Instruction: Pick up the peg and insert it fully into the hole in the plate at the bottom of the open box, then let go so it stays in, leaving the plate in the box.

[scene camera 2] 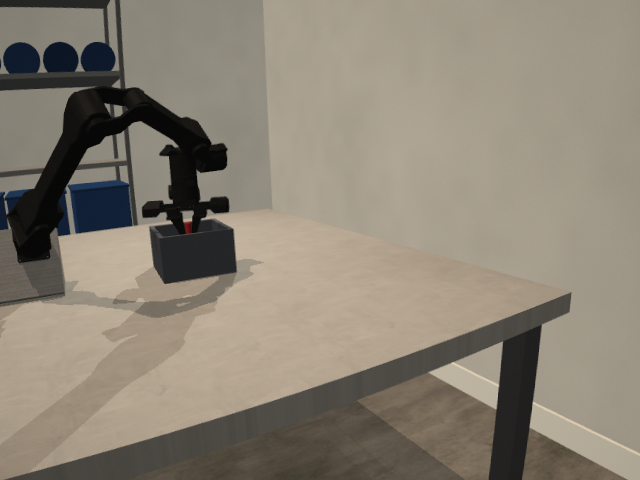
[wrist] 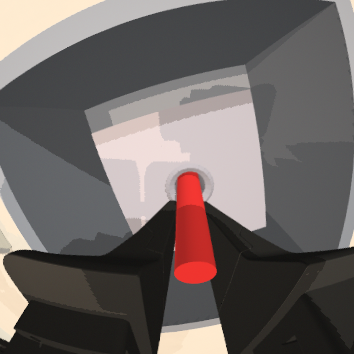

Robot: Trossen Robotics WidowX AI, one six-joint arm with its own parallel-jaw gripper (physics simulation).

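Where they show: gripper, fingertip midpoint: [wrist: 186,207]; arm's base at its link origin: [scene camera 2: 33,247].
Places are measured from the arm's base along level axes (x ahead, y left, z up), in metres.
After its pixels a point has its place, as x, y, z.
Observation:
The red peg [scene camera 2: 188,227] {0.329, -0.042, 0.007} [wrist: 194,235] {0.332, -0.028, 0.007} is held between the fingertips of my gripper [scene camera 2: 188,231] [wrist: 186,207] {0.330, -0.038, -0.033}, which is shut on it. The fingertips reach down inside the top of the open dark grey box [scene camera 2: 199,255] {0.333, -0.107, -0.044} [wrist: 310,115] {0.405, -0.003, -0.022}. In the wrist view the peg's far end overlaps the ringed hole [wrist: 210,186] {0.346, -0.030, -0.034} in the pale plate [wrist: 230,140] {0.364, -0.008, -0.036} at the bottom of the box. How deep the peg's end sits in the hole I cannot tell. In the scene view the box wall hides the plate and the peg's lower part.
The box stands on the table [scene camera 2: 336,310] {0.480, -0.428, -0.094}, with its walls close around my fingers. The arm's mounting block [scene camera 2: 31,276] {-0.008, -0.046, -0.050} is at the left of the scene view. A shelf rack [scene camera 2: 62,80] with blue bins [scene camera 2: 100,209] stands behind the table, and a wall rises along the right.

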